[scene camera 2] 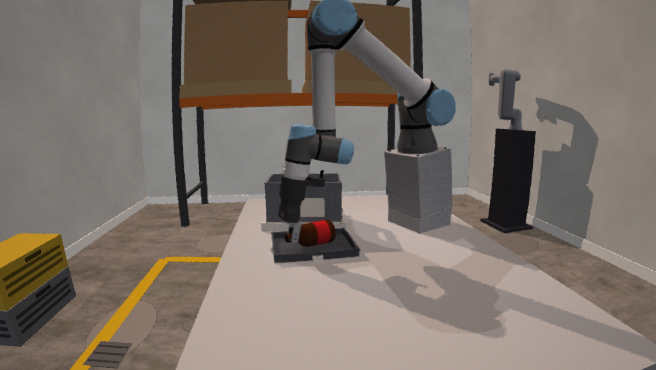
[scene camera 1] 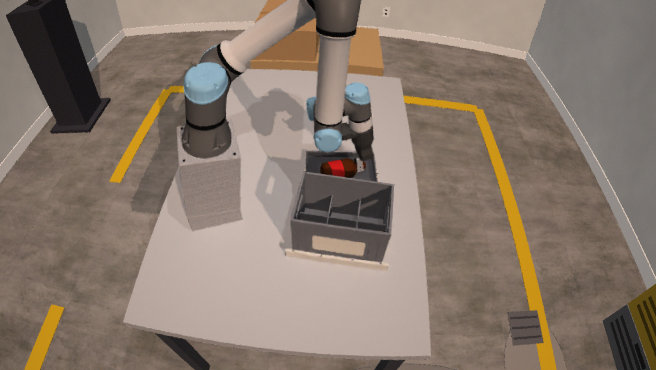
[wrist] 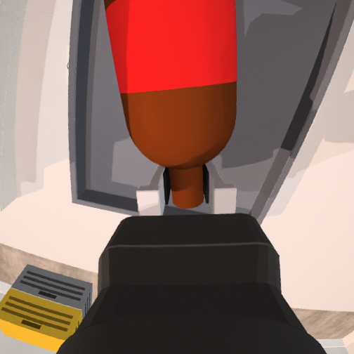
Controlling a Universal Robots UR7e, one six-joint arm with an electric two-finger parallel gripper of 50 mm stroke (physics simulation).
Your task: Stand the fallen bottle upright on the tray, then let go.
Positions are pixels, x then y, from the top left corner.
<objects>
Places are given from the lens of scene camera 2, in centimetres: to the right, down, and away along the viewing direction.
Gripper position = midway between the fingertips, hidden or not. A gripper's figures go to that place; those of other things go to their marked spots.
my gripper (scene camera 2: 292, 239): -11, 17, 100
shallow dark grey tray (scene camera 2: 343, 246): 5, 19, 103
brown bottle (scene camera 2: 314, 233): -4, 15, 100
grey divided crate (scene camera 2: 320, 203): -3, 7, 118
The marked spots on the brown bottle and the grey divided crate are 20 cm apart.
</objects>
